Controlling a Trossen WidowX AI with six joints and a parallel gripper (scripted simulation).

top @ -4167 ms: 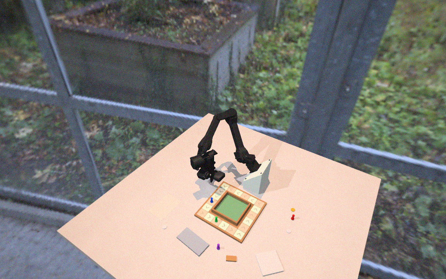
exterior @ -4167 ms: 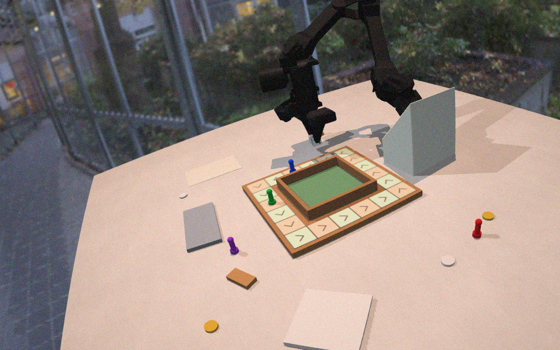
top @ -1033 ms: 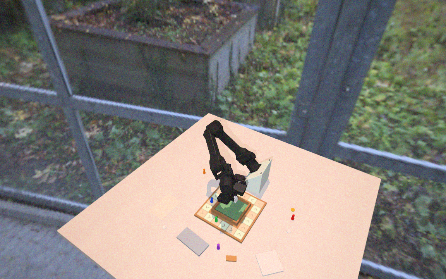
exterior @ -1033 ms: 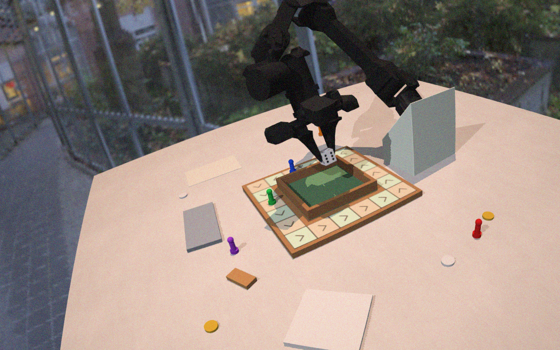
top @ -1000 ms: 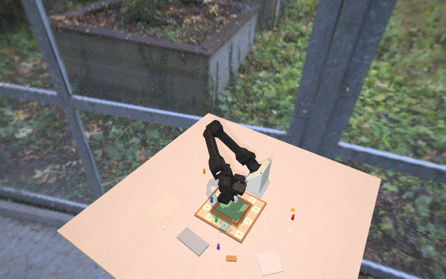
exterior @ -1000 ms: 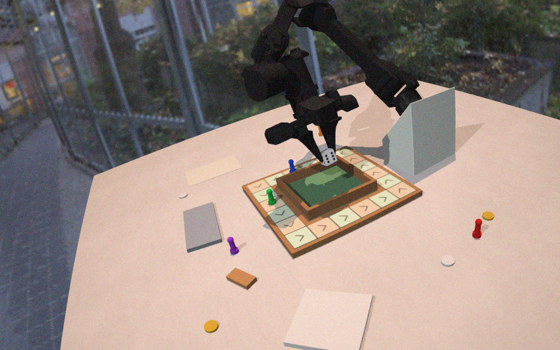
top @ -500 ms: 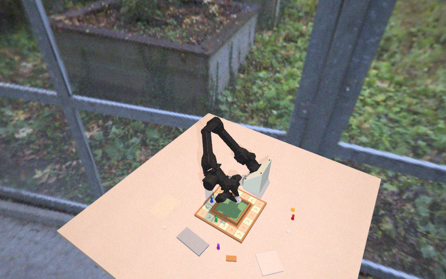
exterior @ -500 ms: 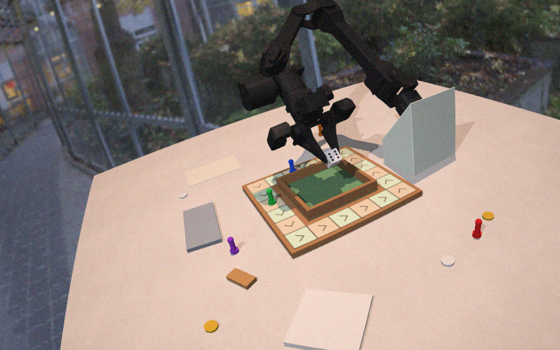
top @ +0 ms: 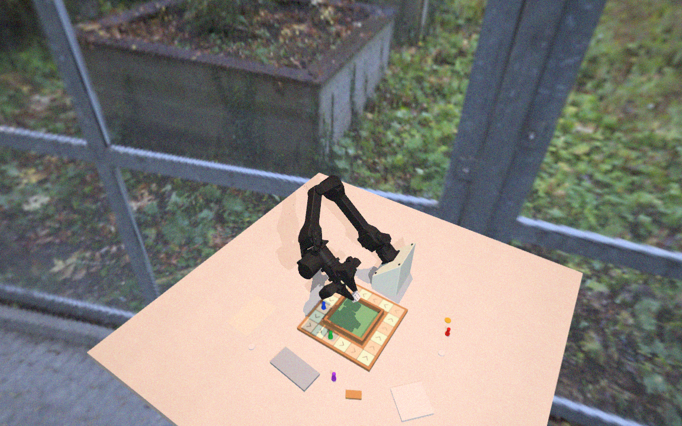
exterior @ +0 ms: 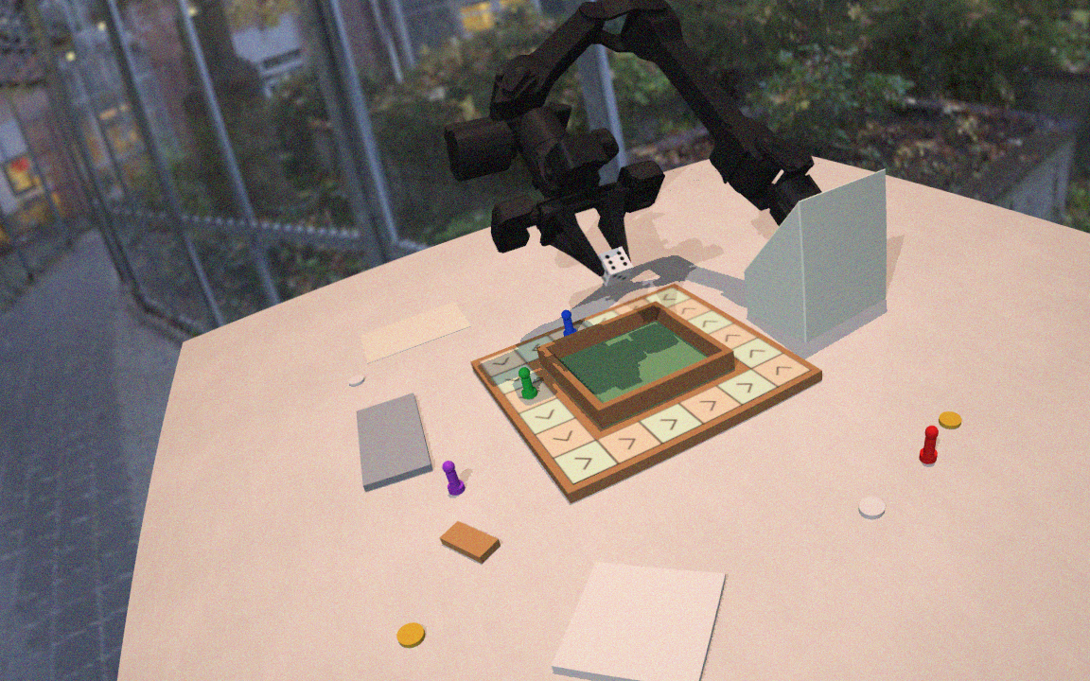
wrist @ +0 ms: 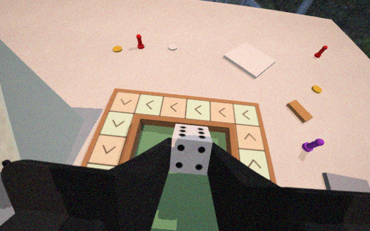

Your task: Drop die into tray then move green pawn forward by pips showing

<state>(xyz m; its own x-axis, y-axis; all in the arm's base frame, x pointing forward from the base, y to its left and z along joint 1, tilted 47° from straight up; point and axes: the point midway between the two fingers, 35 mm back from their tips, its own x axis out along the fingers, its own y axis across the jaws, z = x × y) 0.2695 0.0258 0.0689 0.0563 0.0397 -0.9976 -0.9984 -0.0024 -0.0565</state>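
My gripper tip is right at the white die. Round my gripper tip: blue pawn 20 mm ahead, 120 mm to the right, 100 mm below; green tray 120 mm below; green pawn 110 mm ahead, 30 mm to the right, 100 mm below.
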